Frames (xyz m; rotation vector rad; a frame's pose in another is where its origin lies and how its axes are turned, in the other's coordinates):
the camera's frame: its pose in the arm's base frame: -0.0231 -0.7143 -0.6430 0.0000 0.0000 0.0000
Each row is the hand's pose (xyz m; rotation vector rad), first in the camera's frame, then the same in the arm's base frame.
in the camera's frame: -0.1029 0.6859 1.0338 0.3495 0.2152 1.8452
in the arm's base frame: -0.1260 -0.0284 0.3908 0.3495 0.2152 1.8452
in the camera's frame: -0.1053 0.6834 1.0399 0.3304 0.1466 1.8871
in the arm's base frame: -0.1284 -0.0309 0.3969 0.3304 0.1466 1.8871
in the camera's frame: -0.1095 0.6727 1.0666 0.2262 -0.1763 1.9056
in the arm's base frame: -0.1326 -0.0416 0.4236 0.2262 -0.1763 1.9056
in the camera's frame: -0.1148 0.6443 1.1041 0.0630 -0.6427 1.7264
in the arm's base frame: -0.1379 -0.0700 0.4611 0.0630 -0.6427 1.7264
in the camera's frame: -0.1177 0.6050 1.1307 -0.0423 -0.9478 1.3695
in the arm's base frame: -0.1408 -0.1093 0.4877 -0.0423 -0.9478 1.3695
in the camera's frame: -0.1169 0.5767 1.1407 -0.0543 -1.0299 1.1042
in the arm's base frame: -0.1400 -0.1376 0.4977 -0.0543 -1.0299 1.1042
